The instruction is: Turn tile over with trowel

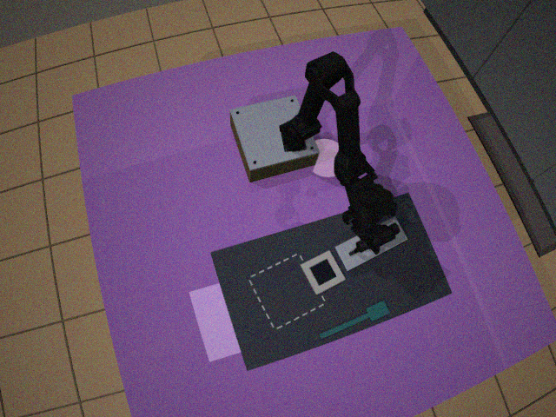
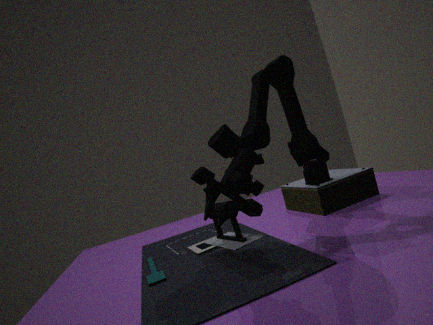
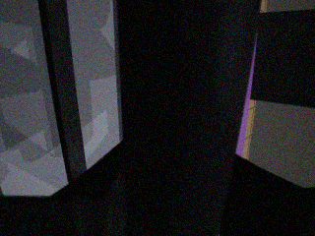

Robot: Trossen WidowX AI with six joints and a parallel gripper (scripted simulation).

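Now: gripper tip 30 mm short of the dark mat, 90 mm to the left of it and 110 mm above it. From my gripper tip the other things lie so: teal t-shaped tool (170 mm ahead, 50 mm to the right, 80 mm below); tile (20 mm ahead, 130 mm to the right, 80 mm below).
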